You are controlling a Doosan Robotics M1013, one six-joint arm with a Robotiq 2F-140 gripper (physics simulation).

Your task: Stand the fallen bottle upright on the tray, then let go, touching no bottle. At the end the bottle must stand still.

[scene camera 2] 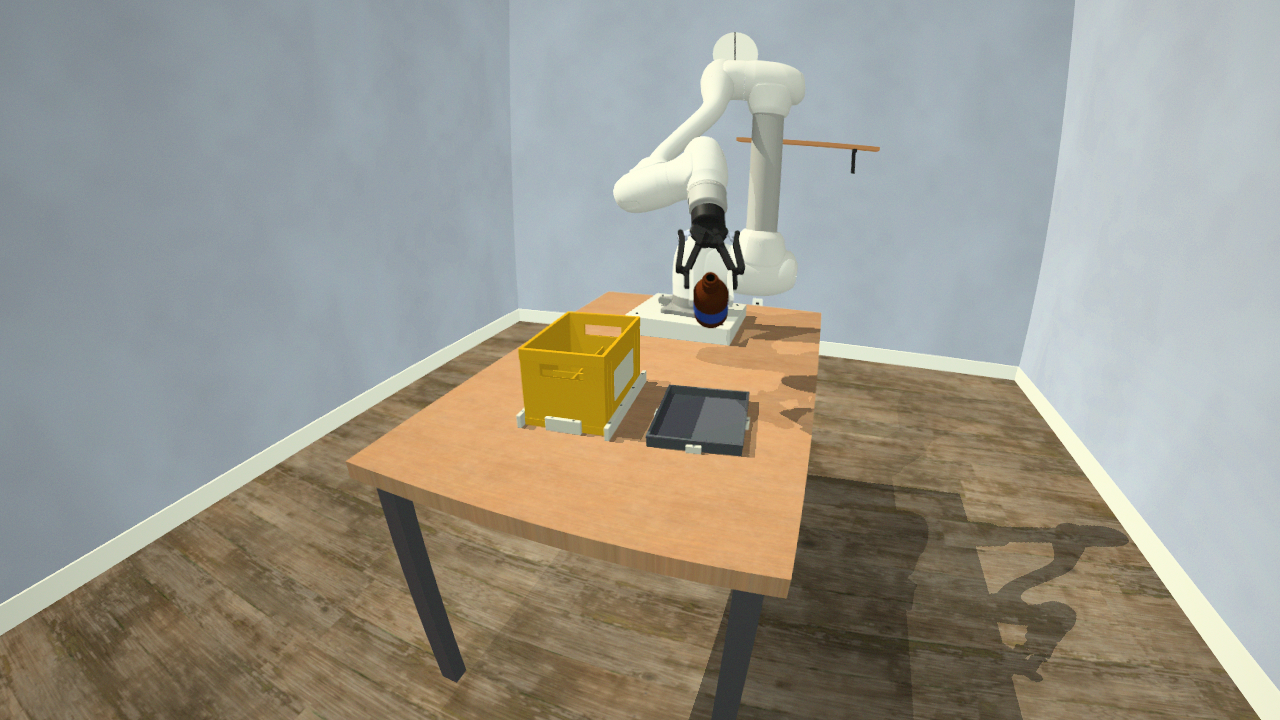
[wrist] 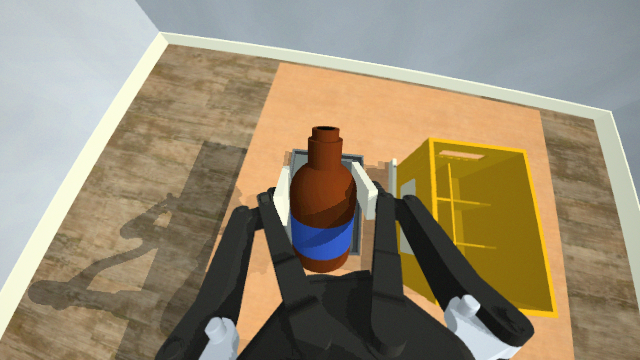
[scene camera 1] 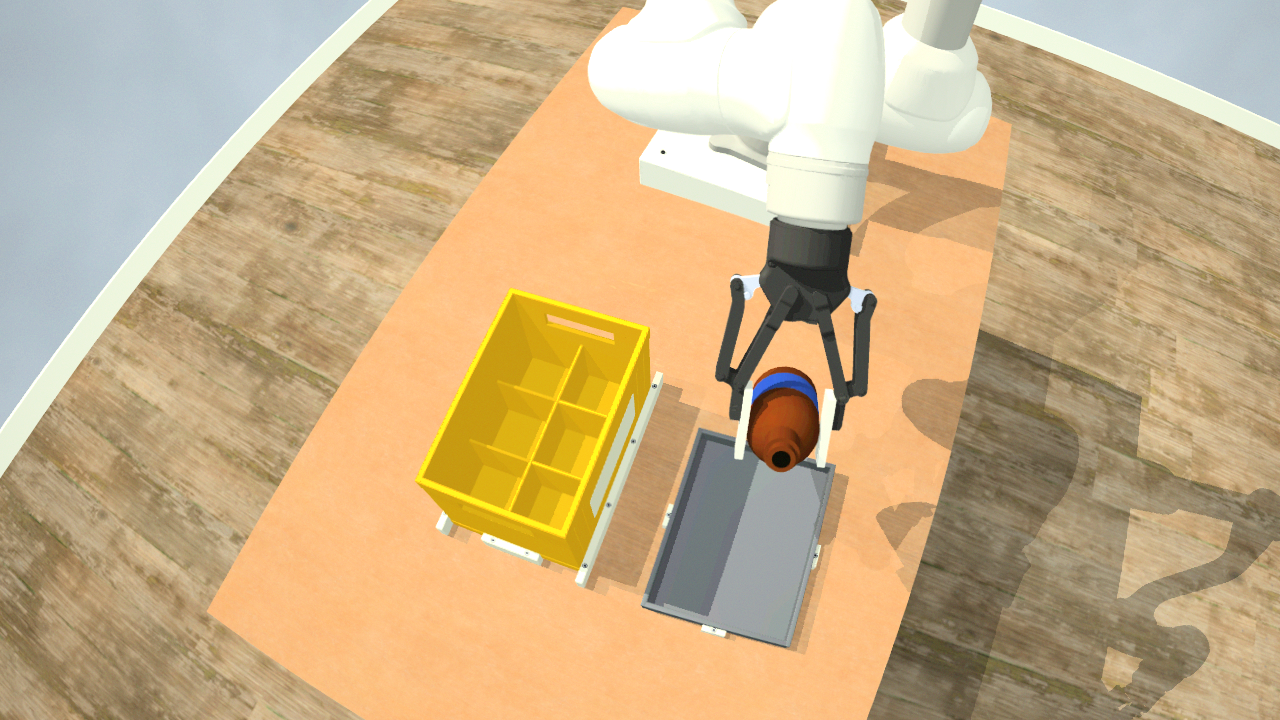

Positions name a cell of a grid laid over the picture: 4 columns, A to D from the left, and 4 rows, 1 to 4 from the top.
Scene:
gripper: scene camera 2 C2; wrist C2; scene camera 1 C3
brown bottle: scene camera 2 C2; wrist C3; scene camera 1 C3

